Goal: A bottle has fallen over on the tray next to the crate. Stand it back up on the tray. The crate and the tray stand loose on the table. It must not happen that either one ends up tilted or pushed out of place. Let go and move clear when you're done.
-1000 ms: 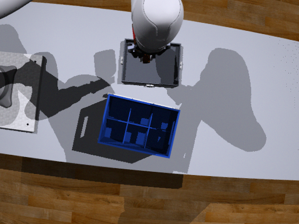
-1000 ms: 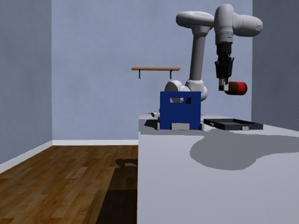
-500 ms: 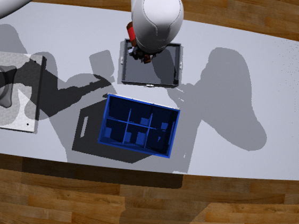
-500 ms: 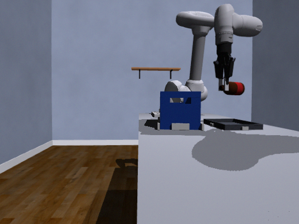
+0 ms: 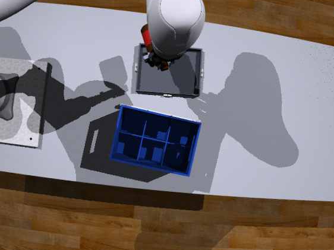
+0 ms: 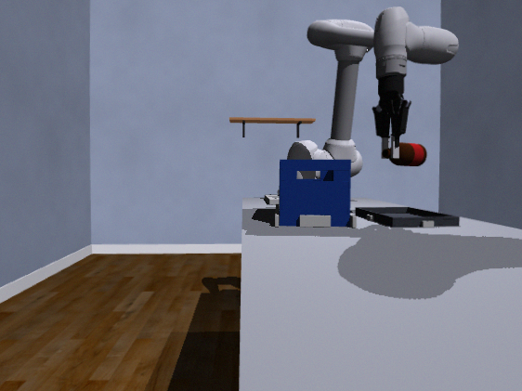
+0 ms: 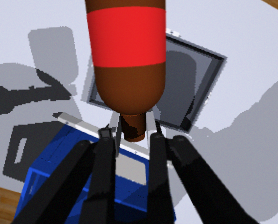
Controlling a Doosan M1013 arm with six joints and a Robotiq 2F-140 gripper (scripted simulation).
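Right now the bottle is 2 cm behind my hand, 5 cm to the left of it and 2 cm below it. From my hand the other things lie so: blue crate 1 cm ahead, 25 cm to the right, 14 cm below; then dark tray 4 cm ahead, 2 cm to the left, 21 cm below.
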